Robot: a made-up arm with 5 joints.
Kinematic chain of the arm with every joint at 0, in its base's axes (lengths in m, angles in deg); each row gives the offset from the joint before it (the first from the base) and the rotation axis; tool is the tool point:
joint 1: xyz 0 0 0.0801 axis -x
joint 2: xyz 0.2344 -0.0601 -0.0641 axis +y
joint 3: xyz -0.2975 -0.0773 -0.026 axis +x
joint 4: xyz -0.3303 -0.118 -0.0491 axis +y
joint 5: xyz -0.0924 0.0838 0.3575 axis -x
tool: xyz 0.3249 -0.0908 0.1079
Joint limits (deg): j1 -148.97..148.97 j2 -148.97..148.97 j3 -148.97..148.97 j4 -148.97..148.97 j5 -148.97..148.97
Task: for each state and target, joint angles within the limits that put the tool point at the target. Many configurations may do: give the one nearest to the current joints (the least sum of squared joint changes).
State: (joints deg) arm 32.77 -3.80 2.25 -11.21 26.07
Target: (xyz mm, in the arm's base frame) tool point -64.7 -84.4 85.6
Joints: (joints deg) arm 19.54 -45.42 -19.30 29.37 39.49
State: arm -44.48 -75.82 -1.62 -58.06 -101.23
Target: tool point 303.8 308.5 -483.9
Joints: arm -47.31 -122.12 -5.09 -22.15 -116.35
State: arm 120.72 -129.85 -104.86 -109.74 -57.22
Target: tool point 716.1 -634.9 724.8
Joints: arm 137.89 -125.97 -103.12 -97.36 -70.63
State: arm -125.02 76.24 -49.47 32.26 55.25
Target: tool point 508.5 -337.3 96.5
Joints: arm -116.36 89.71 -45.67 4.44 52.02
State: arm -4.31 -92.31 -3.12 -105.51 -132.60
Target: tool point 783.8 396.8 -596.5
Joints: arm -40.51 -134.71 -11.67 -102.53 -142.63
